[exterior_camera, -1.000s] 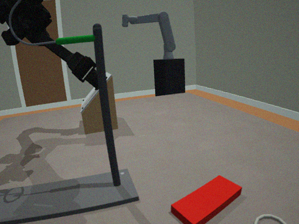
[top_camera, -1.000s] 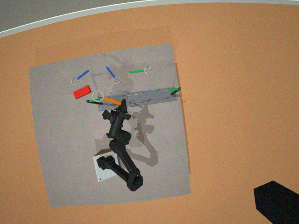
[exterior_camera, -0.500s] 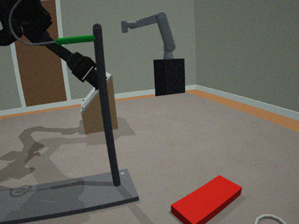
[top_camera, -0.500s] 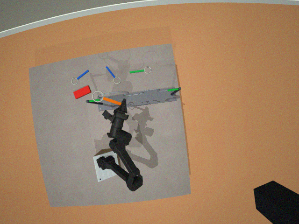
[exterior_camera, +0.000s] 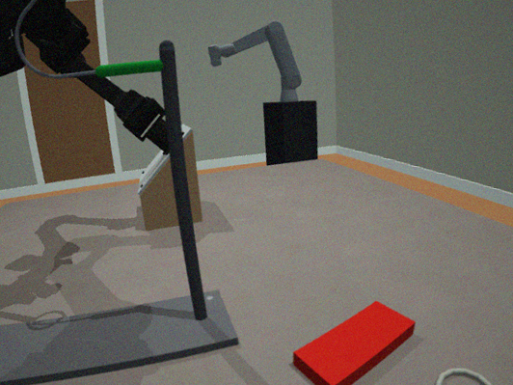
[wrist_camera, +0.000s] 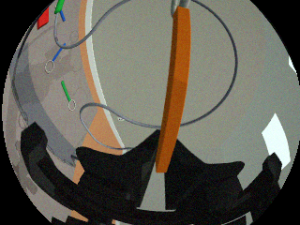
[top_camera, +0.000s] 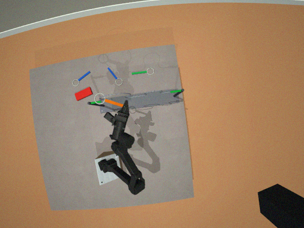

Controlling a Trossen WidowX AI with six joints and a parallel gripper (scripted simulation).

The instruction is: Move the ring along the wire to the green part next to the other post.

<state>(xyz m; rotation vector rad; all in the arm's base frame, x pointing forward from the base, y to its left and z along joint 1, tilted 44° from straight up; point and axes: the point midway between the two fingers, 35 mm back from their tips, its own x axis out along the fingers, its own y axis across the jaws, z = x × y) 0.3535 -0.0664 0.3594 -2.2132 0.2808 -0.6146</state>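
The ring with orange handle is 20 mm ahead of my gripper tip, 90 mm to the left of it and 10 mm above it. Also, from my gripper tip: green-handled ring (230 mm ahead, 150 mm to the right, 440 mm below); red block (200 mm ahead, 380 mm to the left, 430 mm below).
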